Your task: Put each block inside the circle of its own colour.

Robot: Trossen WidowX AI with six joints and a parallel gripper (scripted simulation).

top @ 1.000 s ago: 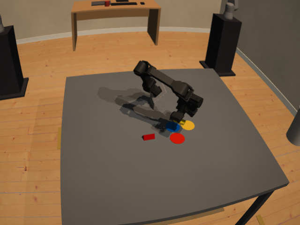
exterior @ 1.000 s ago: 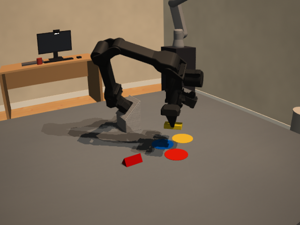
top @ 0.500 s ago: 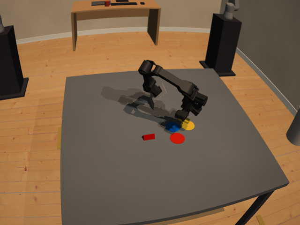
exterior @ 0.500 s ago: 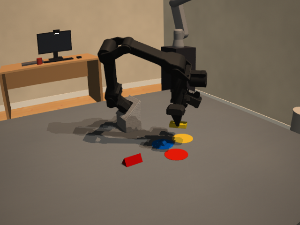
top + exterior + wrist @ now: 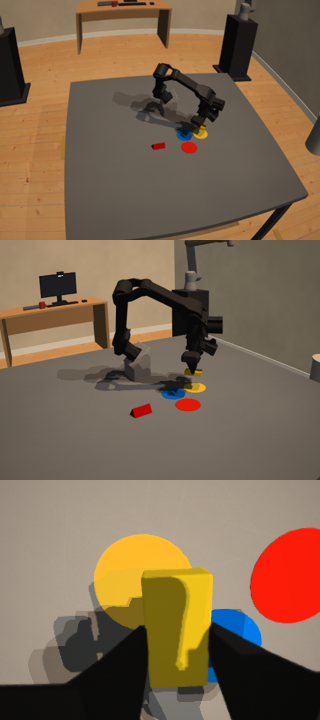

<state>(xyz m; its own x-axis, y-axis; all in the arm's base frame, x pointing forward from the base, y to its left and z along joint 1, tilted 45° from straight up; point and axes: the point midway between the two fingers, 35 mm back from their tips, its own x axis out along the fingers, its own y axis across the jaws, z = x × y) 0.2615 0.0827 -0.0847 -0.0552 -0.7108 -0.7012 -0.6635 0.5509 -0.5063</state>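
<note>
My gripper is now 1 cm past the yellow circle, 2 cm to the right of it and 11 cm above it. The rest, counted from my hand: yellow block 4 cm below; blue block 2 cm behind, 8 cm to the right, 10 cm below; blue circle 2 cm behind, 8 cm to the right, 11 cm below.
</note>
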